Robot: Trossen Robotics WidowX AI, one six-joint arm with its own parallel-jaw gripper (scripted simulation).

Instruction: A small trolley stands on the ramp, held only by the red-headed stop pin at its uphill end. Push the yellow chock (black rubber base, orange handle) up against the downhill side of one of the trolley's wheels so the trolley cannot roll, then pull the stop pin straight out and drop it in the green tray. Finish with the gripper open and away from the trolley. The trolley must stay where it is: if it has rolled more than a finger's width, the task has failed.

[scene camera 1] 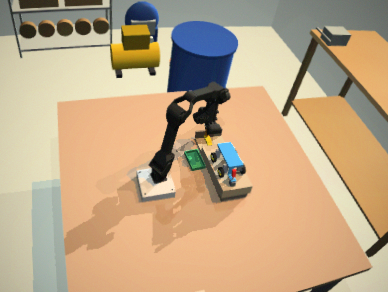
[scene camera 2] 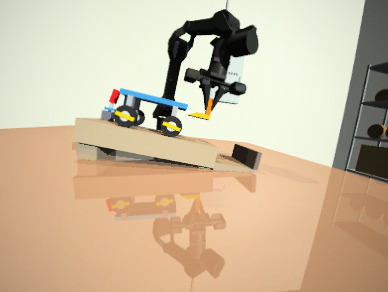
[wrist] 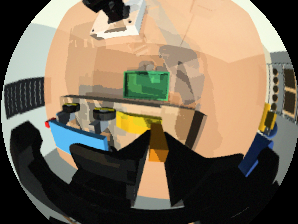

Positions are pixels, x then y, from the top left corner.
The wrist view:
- my gripper: 155,134
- yellow chock: 158,150, held by my gripper
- blue-topped trolley: 63,135
